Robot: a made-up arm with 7 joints.
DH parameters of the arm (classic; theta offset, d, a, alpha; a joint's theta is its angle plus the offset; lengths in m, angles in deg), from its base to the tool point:
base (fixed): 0 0 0 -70
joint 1: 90 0 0 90
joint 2: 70 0 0 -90
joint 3: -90 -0.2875 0.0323 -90
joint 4: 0 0 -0.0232 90
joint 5: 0 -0.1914 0 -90
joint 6: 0 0 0 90
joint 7: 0 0 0 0
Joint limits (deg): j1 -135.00..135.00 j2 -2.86..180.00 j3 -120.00..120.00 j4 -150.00..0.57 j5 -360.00..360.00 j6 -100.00..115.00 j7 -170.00..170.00
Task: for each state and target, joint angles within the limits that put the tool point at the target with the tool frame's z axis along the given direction. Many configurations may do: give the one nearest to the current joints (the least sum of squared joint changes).
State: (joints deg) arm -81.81 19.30 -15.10 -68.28 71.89 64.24 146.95
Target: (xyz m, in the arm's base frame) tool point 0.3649 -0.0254 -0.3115 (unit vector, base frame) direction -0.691 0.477 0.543
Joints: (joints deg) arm -41.41 4.16 -0.96 -23.04 80.87 24.49 146.95
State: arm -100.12 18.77 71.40 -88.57 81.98 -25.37 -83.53
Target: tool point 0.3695 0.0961 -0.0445 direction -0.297 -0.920 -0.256
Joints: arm -66.66 -2.30 69.62 -89.38 72.93 -18.29 -83.53
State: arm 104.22 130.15 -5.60 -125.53 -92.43 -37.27 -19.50
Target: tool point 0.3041 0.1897 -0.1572 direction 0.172 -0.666 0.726
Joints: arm 89.96 166.68 16.47 -86.49 -91.47 -40.66 -19.50
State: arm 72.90 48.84 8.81 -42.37 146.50 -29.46 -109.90
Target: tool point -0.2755 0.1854 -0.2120 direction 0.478 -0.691 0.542
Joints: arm 81.86 36.27 2.80 -85.39 158.30 -42.57 -109.90
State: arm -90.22 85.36 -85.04 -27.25 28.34 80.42 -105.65
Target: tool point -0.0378 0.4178 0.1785 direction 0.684 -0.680 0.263
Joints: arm -89.68 136.34 -81.62 -52.09 25.45 81.61 -105.65
